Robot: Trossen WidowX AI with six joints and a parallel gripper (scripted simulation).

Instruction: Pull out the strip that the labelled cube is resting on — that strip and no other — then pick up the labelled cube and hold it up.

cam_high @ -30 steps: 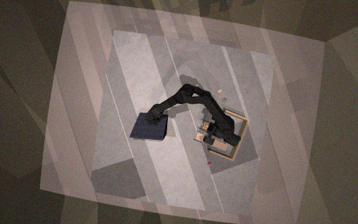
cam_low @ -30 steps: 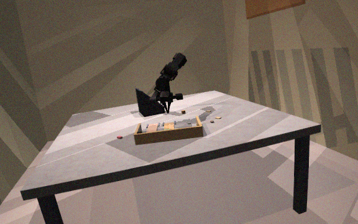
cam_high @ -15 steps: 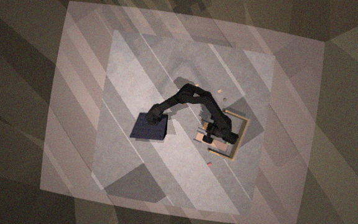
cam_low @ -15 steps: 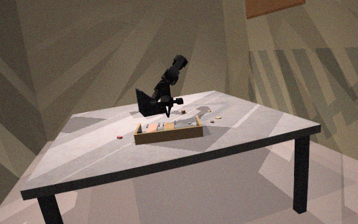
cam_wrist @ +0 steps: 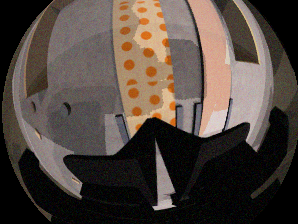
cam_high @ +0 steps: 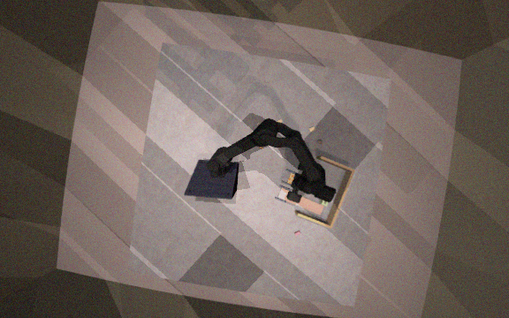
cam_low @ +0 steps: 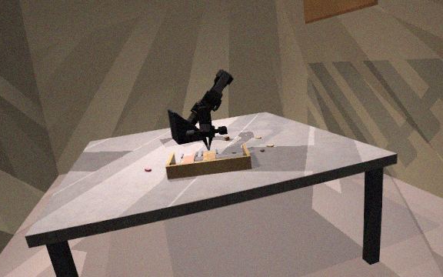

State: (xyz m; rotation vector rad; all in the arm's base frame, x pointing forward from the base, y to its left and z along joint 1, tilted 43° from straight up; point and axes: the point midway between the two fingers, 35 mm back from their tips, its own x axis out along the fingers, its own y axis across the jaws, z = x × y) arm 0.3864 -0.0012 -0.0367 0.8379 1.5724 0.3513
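My gripper tip is 50 mm short of the salmon strip, 120 mm to the left of it and 20 mm above it. Round my gripper tip: red chip (40 mm ahead, 290 mm to the right, 20 mm below).
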